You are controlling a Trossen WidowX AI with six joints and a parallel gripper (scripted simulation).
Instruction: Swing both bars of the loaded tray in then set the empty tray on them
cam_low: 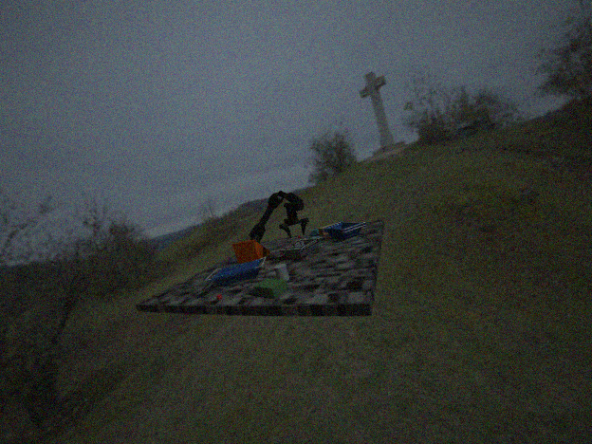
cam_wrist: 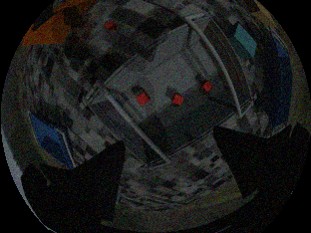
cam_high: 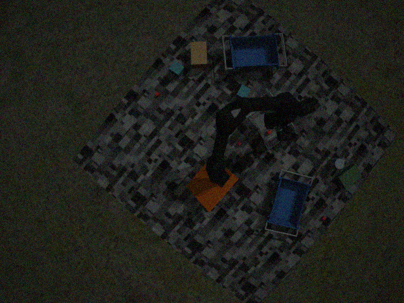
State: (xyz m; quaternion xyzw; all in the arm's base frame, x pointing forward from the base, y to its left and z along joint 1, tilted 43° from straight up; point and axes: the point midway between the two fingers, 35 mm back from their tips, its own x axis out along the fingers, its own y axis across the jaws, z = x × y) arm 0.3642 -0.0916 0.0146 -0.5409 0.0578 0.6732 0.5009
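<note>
Now: the blue tray 280 mm behind my gripper tip, 300 mm to the right of it and 70 mm below it. Round my gripper tip: tan block: 70 mm ahead, 510 mm to the left, 90 mm below; white disc: 40 mm ahead, 400 mm to the right, 80 mm below; green block: 40 mm ahead, 510 mm to the right, 100 mm below.
</note>
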